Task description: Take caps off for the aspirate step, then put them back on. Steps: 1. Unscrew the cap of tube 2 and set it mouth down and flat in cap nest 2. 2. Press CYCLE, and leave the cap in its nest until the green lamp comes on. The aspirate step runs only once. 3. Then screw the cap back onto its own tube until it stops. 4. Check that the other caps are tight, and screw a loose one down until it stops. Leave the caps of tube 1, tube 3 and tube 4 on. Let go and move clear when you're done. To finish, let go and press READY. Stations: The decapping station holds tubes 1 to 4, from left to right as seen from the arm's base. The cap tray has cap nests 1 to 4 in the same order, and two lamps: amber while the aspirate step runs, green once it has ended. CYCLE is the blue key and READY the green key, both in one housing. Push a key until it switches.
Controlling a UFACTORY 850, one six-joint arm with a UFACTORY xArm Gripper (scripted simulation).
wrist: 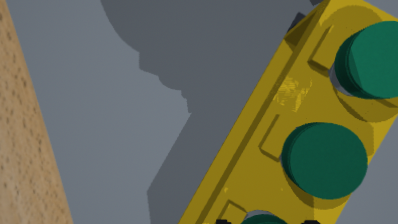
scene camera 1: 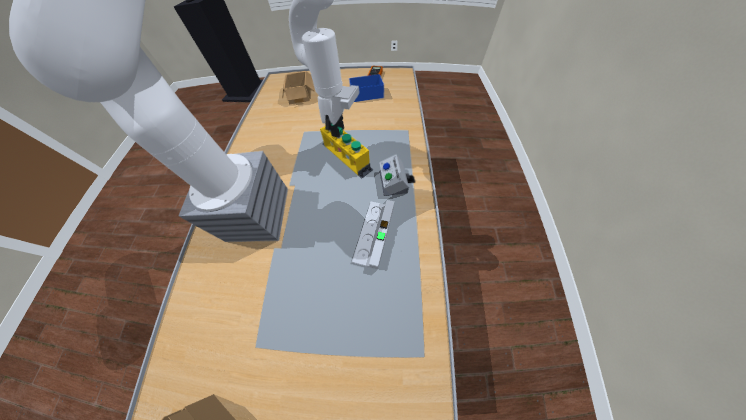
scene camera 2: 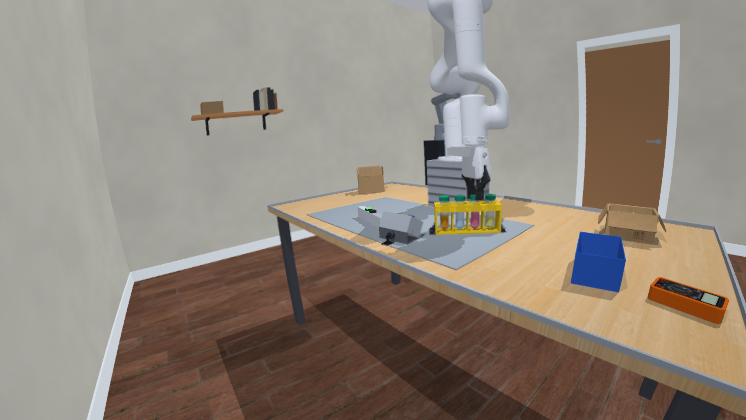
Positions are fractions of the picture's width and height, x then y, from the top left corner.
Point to a grey key housing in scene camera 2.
At 0.53, 0.54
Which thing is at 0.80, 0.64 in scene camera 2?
A blue bin.
